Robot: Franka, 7 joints.
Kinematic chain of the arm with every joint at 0, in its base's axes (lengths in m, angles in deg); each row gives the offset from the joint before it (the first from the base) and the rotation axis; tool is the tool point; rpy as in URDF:
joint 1: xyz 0 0 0.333 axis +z
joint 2: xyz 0 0 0 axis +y
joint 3: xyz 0 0 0.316 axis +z
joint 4: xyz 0.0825 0 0 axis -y
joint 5: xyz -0.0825 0 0.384 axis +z
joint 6: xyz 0 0 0 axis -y
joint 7: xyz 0.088 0 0 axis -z
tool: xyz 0 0 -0.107 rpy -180 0 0
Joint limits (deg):
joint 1: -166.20..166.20
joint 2: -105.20..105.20
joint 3: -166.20..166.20
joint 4: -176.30..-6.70
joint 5: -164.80..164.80
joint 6: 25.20..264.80
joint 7: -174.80..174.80
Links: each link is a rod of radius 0.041 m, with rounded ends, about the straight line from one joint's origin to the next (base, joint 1, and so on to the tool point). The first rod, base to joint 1, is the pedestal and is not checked.
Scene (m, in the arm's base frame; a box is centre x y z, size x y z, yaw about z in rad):
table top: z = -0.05
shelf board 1: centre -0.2 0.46 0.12 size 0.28 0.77 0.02 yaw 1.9
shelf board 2: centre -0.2 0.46 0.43 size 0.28 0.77 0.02 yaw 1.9
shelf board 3: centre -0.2 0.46 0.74 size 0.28 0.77 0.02 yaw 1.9
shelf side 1: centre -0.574 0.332 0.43 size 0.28 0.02 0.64 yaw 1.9
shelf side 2: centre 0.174 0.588 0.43 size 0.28 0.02 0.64 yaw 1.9
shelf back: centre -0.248 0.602 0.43 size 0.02 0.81 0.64 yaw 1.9
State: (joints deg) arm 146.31 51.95 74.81 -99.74 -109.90 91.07 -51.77
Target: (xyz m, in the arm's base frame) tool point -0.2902 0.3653 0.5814
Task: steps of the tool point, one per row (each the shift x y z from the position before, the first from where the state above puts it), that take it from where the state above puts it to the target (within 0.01 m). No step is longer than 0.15 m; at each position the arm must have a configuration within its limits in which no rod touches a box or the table.
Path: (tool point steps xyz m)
1: 0.0271 0.0812 0.0205
2: 0.0424 0.0894 0.0308
3: 0.0639 0.0838 0.0429
4: 0.0866 0.0634 0.0500
5: 0.1031 0.0317 0.0469
6: 0.1082 -0.0036 0.0329
7: -0.0496 0.1005 0.0096
8: -0.0248 0.1171 -0.0096

